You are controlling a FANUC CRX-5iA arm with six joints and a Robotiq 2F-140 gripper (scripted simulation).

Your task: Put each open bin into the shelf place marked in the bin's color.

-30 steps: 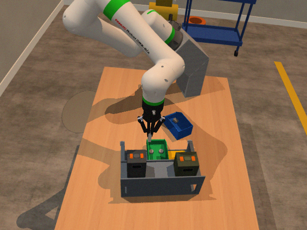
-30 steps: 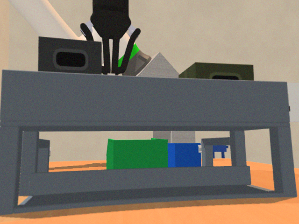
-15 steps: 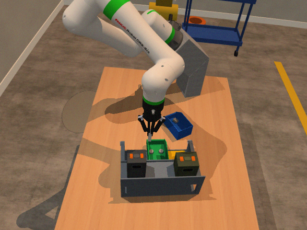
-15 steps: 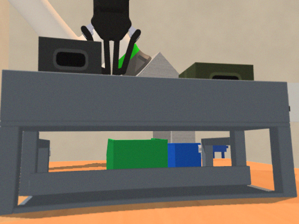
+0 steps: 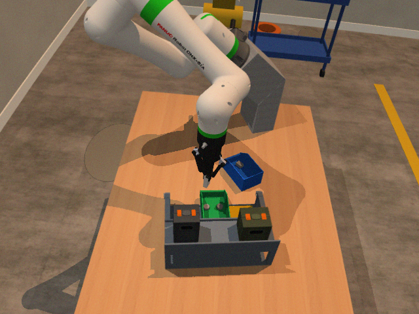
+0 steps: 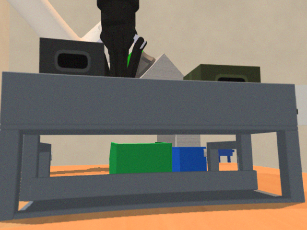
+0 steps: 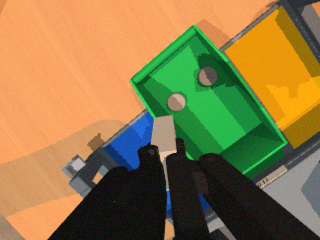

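My hand is 2 cm short of the green bin, 4 cm to the right of it and 13 cm above it. The rest, counted from my hand: black box: 19 cm ahead, 5 cm to the right, 1 cm below; then olive box: 16 cm ahead, 18 cm to the left, 3 cm below; then blue bin: 21 cm behind, 14 cm to the left, 14 cm below.
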